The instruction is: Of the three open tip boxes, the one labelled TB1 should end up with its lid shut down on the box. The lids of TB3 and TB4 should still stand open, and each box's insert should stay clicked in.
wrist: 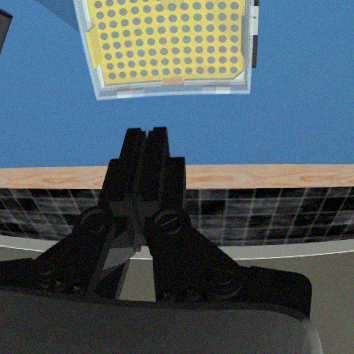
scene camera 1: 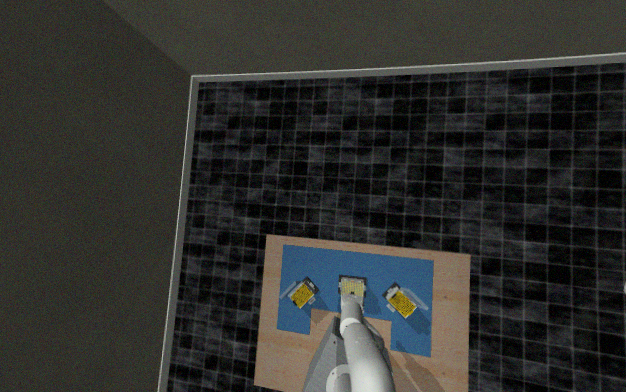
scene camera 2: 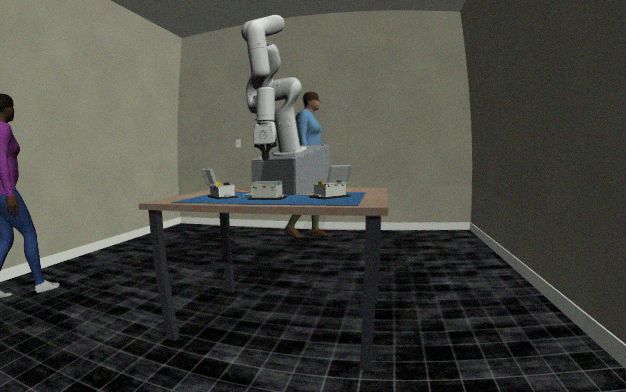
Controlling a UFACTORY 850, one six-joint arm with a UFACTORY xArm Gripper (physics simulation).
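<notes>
The middle tip box [scene camera 1: 352, 286] [scene camera 2: 266, 190] [wrist: 170, 45] has its clear lid down over the box; the yellow insert shows through it. Whether the lid is fully latched cannot be told. Another box [scene camera 1: 302, 295] [scene camera 2: 330, 189], left in scene camera 1 and right in scene camera 2, has its lid [scene camera 2: 339, 173] standing open. The third box [scene camera 1: 402, 302] [scene camera 2: 222, 190], on the opposite side, also has its lid [scene camera 2: 208, 177] open. Yellow inserts show in both. No labels are legible. My gripper [scene camera 2: 265, 156] [wrist: 151, 152] is shut and empty, well above table height, apart from the boxes.
The boxes stand on dark bases on a blue mat [scene camera 1: 360, 255] [scene camera 2: 345, 201] [wrist: 300, 125], on a wooden table [scene camera 1: 452, 300] [scene camera 2: 375, 200]. The arm's grey pedestal [scene camera 2: 274, 175] stands behind the table. One person [scene camera 2: 310, 127] is behind the pedestal; another [scene camera 2: 15, 165] is at the far left.
</notes>
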